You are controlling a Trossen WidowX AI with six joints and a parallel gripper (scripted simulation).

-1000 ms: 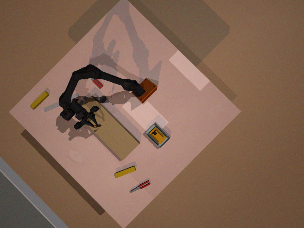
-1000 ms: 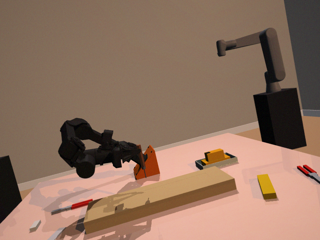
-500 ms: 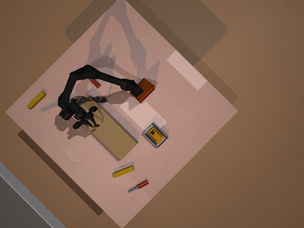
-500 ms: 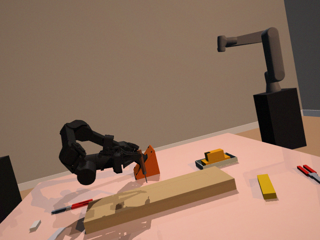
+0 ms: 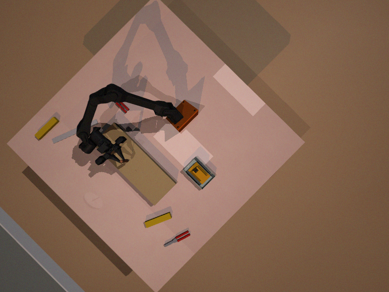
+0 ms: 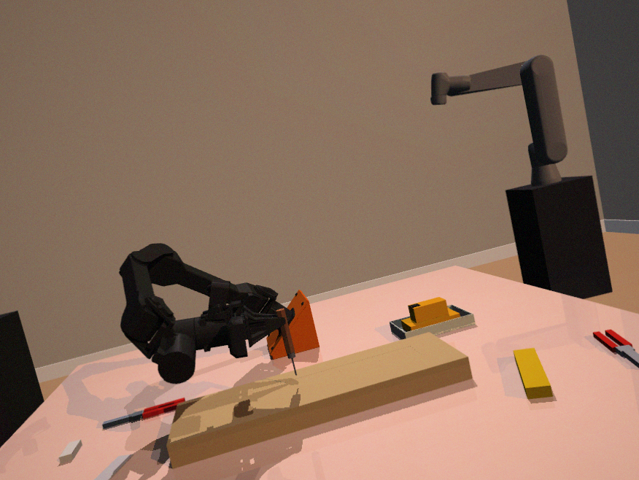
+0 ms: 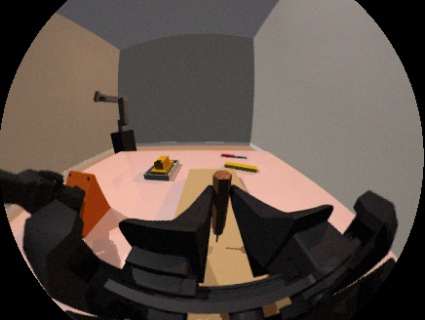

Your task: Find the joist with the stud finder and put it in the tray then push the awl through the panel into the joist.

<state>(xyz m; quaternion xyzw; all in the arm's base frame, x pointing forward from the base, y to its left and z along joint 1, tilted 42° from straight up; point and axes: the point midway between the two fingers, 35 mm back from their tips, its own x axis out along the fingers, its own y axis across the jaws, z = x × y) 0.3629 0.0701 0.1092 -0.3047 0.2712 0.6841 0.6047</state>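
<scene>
The awl lies 6 cm below my gripper tip. The rest, counted from my gripper tip: grey bar (17 cm ahead, 36 cm to the right, 16 cm below); indicator window (26 cm behind, 29 cm to the left, 10 cm below); stud finder (26 cm behind, 30 cm to the left, 12 cm below).
</scene>
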